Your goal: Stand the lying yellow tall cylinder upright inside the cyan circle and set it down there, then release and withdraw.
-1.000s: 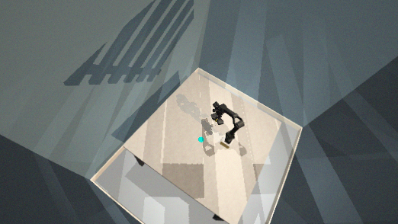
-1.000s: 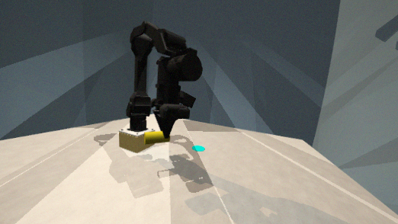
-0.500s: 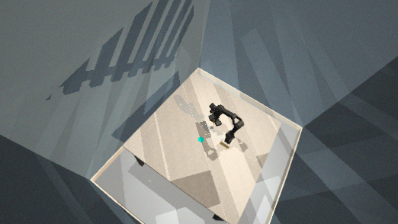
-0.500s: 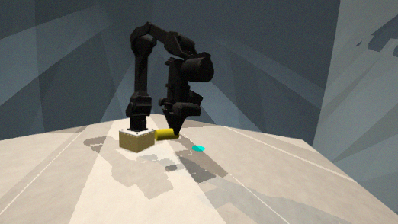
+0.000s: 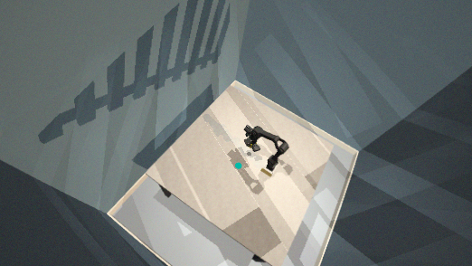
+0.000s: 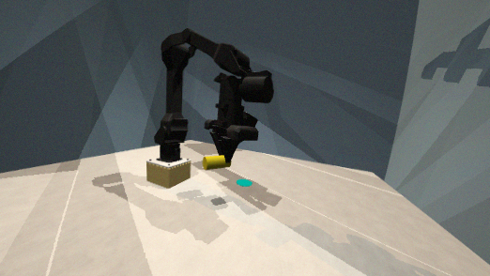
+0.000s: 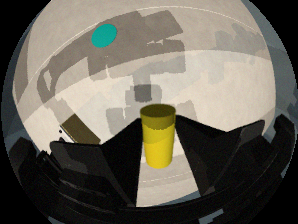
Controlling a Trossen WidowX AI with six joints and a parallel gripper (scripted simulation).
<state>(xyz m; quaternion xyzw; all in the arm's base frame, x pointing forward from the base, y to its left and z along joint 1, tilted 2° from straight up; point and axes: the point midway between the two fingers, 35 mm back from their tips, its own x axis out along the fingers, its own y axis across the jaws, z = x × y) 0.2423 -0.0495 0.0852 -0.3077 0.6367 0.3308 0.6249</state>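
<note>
My gripper tip is 10 mm short of the cyan circle, 170 mm to the right of it and 130 mm above it. The rest, counted from my gripper tip: yellow cylinder: 10 mm behind, 20 mm to the right.
</note>
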